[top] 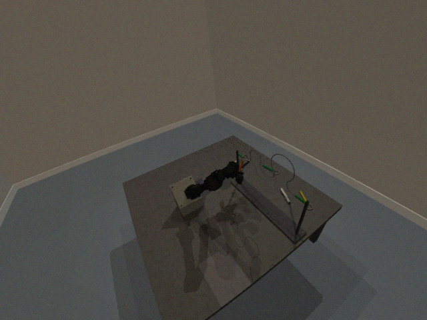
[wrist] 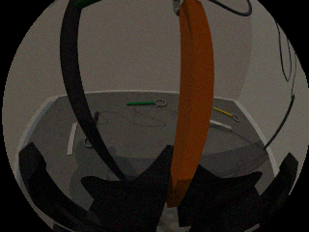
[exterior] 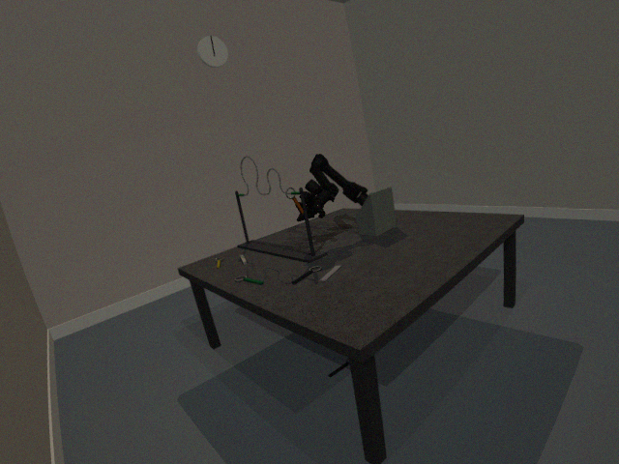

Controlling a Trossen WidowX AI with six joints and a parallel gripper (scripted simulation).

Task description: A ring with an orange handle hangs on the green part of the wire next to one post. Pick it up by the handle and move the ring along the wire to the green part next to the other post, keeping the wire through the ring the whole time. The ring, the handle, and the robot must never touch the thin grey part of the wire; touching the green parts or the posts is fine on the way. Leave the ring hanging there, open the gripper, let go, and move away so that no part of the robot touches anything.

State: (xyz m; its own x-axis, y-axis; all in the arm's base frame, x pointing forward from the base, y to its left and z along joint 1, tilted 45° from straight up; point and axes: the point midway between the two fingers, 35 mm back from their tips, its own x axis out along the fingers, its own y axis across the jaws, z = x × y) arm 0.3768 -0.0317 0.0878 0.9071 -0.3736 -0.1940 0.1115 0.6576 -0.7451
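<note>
The ring with orange handle is 100 mm above my gripper tip, 10 mm to the left of it and 10 mm behind it. Also, from my gripper tip: black-handled ring 220 mm to the left, 160 mm below, 150 mm ahead; then ruler 300 mm to the left, 170 mm below, 110 mm ahead; then white piece 250 mm to the right, 190 mm ahead, 160 mm below.
</note>
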